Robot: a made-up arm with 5 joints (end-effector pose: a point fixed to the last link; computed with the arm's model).
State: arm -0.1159 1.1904 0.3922 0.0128 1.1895
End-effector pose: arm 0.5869 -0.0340 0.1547 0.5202 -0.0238 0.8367 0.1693
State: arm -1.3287 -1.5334 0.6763 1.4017 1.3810
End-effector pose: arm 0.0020 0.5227 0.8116 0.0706 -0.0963 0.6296 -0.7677
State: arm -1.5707 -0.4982 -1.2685 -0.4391 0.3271
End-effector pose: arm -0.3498 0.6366 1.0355 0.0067 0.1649 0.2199 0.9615
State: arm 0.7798 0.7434 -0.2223 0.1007 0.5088
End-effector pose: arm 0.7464 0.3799 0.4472 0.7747 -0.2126 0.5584 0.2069
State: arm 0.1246 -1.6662 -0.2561 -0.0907 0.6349
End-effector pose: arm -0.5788 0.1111 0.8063 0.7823 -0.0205 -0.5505 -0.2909
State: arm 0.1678 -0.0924 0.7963 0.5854 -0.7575
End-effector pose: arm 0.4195 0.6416 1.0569 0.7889 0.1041 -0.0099 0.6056
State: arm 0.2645 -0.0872 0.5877 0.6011 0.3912
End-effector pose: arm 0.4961 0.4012 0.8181 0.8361 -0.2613 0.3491 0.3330
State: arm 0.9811 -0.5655 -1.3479 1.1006 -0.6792
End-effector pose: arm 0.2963 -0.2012 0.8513 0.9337 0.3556 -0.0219 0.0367
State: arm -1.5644 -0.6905 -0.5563 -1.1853 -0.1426
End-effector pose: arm -0.0392 0.7158 1.1681 0.1534 -0.7053 -0.4292 -0.5429
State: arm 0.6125 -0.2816 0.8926 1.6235 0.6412
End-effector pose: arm 0.2361 0.3478 0.7113 0.3964 -0.7338 0.4739 0.2826
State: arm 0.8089 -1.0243 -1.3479 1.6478 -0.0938
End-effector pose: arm 0.0405 -0.0922 0.5191 0.8625 0.4096 0.2653 0.1339
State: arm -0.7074 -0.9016 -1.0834 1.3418 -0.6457
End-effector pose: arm -0.3312 0.0215 0.8316 0.7570 0.2215 -0.3025 -0.5352
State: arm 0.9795 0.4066 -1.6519 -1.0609 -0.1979
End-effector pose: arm 0.3252 0.1597 1.3224 0.8162 -0.3260 -0.4408 -0.1824
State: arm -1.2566 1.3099 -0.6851 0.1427 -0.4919
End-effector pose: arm -0.2138 -0.6672 0.1582 0.6167 0.3507 0.3236 -0.6261
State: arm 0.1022 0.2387 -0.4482 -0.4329 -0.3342
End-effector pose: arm 0.5398 -0.1492 1.1565 0.9644 -0.0320 -0.2385 -0.1099
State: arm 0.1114 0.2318 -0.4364 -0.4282 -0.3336
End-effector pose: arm 0.5428 -0.1399 1.1582 0.9652 -0.0282 -0.2398 -0.1005
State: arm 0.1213 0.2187 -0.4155 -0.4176 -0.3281
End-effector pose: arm 0.5458 -0.1274 1.1599 0.9667 -0.0221 -0.2394 -0.0878
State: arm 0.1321 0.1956 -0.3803 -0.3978 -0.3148
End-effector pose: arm 0.5484 -0.1093 1.1620 0.9691 -0.0131 -0.2362 -0.0699
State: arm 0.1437 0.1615 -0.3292 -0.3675 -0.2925
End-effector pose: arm 0.5502 -0.0839 1.1645 0.9723 -0.0020 -0.2294 -0.0457
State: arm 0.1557 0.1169 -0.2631 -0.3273 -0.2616
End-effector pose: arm 0.5498 -0.0502 1.1674 0.9756 0.0088 -0.2187 -0.0150
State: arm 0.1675 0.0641 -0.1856 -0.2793 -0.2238
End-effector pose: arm 0.5459 -0.0083 1.1706 0.9785 0.0166 -0.2044 0.0210
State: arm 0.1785 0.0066 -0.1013 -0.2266 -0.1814
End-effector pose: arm 0.5373 0.0401 1.1734 0.9803 0.0187 -0.1873 0.0602
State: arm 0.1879 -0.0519 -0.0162 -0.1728 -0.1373
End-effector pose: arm 0.5237 0.0912 1.1751 0.9806 0.0141 -0.1688 0.0991
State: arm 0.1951 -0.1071 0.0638 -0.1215 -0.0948
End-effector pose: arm 0.5064 0.1405 1.1748 0.9794 0.0034 -0.1504 0.1345
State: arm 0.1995 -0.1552 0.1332 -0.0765 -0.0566
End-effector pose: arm 0.4879 0.1833 1.1727 0.9774 -0.0109 -0.1337 0.1633
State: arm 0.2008 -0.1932 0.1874 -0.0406 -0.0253
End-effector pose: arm 0.4713 0.2160 1.1694 0.9753 -0.0256 -0.1199 0.1837
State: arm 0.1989 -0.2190 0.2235 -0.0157 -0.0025
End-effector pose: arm 0.4594 0.2364 1.1659 0.9739 -0.0375 -0.1097 0.1950
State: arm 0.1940 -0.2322 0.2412 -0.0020 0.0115
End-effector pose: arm 0.4536 0.2443 1.1630 0.9738 -0.0447 -0.1030 0.1979
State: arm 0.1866 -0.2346 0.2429 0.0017 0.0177
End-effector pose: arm 0.4533 0.2416 1.1613 0.9749 -0.0470 -0.0996 0.1936
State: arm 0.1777 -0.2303 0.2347 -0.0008 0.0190
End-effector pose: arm 0.4562 0.2321 1.1603 0.9767 -0.0461 -0.0983 0.1852
